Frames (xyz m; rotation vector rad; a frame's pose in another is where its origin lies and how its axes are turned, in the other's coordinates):
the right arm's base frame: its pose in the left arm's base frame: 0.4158 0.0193 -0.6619 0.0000 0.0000 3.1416
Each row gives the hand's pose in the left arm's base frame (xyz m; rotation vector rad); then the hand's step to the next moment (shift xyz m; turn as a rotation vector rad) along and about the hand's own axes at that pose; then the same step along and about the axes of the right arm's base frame.
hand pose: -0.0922 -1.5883 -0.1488 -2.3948 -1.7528 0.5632
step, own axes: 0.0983 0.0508 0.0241 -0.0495 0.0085 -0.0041
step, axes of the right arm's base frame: -0.0622 -0.0731 -0.0601 0.0038 0.0487 0.0123
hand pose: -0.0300 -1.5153 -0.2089 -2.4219 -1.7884 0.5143
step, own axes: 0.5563 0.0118 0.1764 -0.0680 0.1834 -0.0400
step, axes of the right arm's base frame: -0.0988 -0.4976 -0.2887 -0.1624 0.1161 0.0035
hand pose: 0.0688 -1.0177 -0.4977 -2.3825 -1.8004 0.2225
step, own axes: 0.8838 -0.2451 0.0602 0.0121 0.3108 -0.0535
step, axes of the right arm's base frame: 0.0043 -0.9185 -0.0346 -0.3066 0.0738 -0.0119
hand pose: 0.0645 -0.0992 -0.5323 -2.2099 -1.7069 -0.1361
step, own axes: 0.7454 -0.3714 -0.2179 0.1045 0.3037 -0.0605
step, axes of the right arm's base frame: 0.1225 -0.6956 0.4921 -0.3259 -0.0105 0.0222
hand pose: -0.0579 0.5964 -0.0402 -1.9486 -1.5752 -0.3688
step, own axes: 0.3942 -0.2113 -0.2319 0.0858 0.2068 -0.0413
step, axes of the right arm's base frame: 0.0650 -0.1948 0.4601 -0.2257 -0.0186 0.0234
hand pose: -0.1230 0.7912 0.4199 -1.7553 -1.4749 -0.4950
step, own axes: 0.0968 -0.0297 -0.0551 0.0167 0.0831 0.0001
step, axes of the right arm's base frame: -0.0062 -0.0217 0.1130 -0.0832 -0.0086 -0.0138
